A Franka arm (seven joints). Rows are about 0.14 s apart.
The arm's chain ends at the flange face. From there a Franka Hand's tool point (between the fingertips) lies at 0.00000 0.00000 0.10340 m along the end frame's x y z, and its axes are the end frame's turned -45 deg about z.
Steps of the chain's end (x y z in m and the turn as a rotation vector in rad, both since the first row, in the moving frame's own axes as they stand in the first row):
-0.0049 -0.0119 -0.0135 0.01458 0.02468 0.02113
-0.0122 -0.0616 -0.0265 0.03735 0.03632 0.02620
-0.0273 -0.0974 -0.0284 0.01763 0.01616 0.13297
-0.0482 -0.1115 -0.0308 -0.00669 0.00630 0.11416
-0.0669 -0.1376 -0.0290 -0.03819 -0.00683 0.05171
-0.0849 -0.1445 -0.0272 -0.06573 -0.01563 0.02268
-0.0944 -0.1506 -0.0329 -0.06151 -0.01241 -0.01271
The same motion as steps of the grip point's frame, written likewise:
0.0078 -0.0111 -0.0135 -0.00714 0.02776 0.02113
0.0403 -0.0522 -0.0266 0.00073 0.05209 0.02620
0.0520 -0.0881 -0.0284 0.00104 0.02389 0.13297
0.0447 -0.1120 -0.0308 -0.00919 -0.00028 0.11416
0.0466 -0.1424 -0.0291 -0.02217 -0.03183 0.05171
0.0362 -0.1586 -0.0274 -0.03543 -0.05753 0.02268
0.0344 -0.1696 -0.0331 -0.03472 -0.05227 -0.01271

